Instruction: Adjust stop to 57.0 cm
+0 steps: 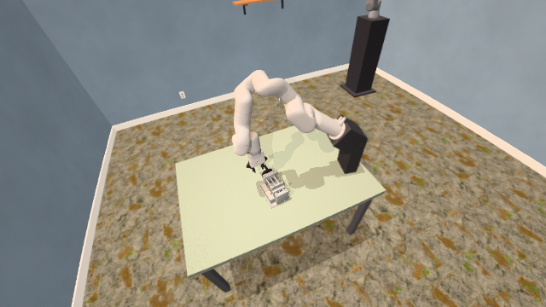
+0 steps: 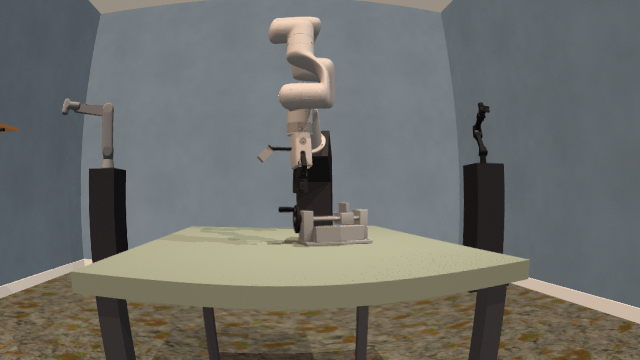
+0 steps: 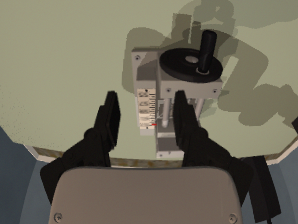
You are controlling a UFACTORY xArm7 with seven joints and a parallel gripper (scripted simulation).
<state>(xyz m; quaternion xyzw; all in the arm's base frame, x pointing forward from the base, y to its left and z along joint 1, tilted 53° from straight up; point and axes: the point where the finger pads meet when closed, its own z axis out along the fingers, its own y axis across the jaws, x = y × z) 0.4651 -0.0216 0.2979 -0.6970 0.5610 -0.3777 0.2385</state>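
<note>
Now: the black handwheel 7 cm below my hand, 6 cm behind it and 3 cm to the right of it. Round my hand: grey stop block (14 cm to the left, 8 cm below, 7 cm behind).
</note>
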